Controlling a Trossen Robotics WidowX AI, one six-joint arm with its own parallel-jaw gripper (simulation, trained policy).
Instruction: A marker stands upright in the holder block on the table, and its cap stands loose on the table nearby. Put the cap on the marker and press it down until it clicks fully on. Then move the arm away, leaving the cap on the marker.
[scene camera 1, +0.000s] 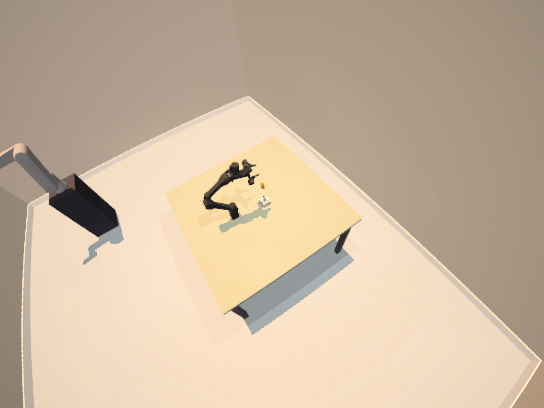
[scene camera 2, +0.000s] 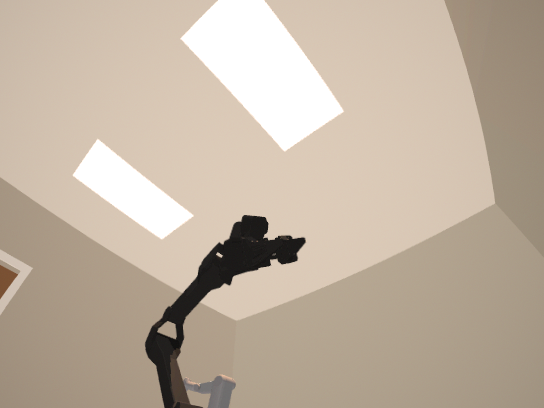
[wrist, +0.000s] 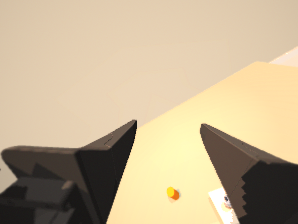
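Visible: the gripper (scene camera 2: 294, 240), and likewise the gripper (wrist: 168, 125).
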